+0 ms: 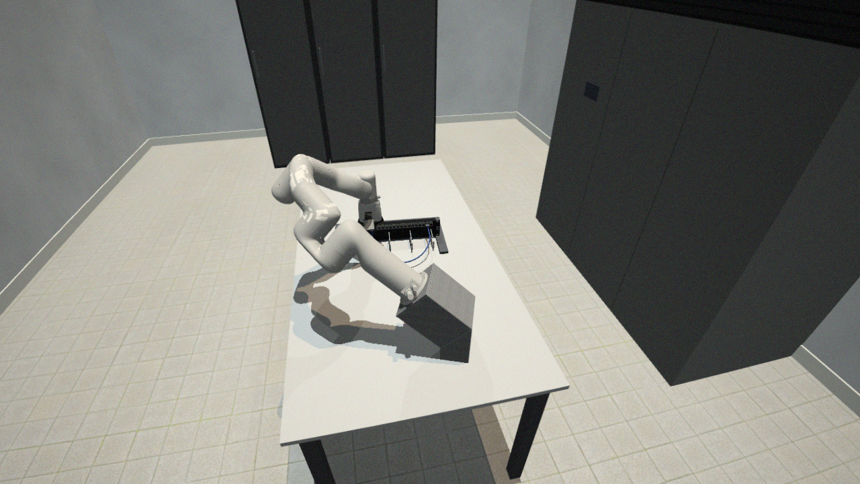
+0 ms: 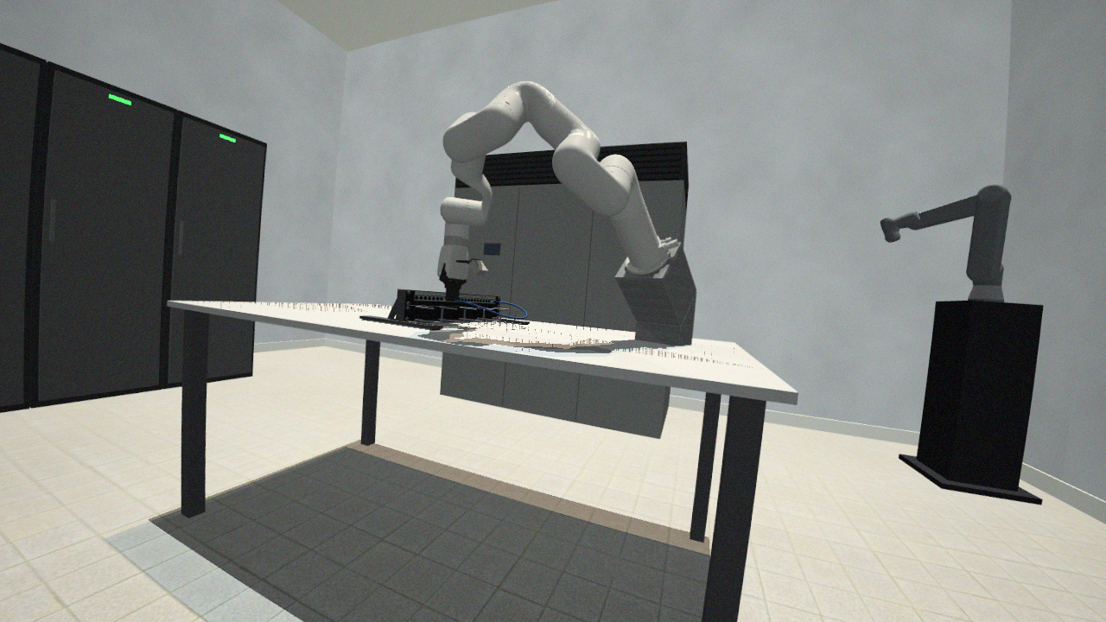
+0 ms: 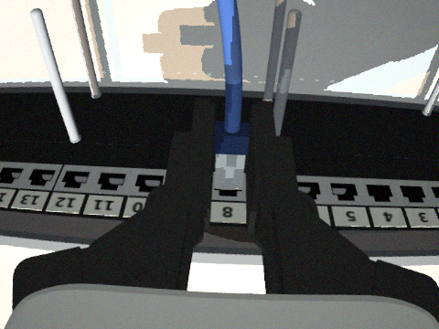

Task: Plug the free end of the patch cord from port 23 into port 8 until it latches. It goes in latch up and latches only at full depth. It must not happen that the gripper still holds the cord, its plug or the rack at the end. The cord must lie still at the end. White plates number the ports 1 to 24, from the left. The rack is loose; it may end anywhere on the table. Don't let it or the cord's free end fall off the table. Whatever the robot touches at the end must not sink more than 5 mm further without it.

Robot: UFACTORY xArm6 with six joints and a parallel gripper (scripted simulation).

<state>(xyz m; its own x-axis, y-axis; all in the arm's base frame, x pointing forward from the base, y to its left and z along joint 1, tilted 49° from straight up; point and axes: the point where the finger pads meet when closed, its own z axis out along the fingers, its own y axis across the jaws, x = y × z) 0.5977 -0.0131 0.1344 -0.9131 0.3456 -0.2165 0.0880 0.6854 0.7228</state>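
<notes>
The patch cord plug is 2 cm ahead of my hand and 1 cm below it.
</notes>
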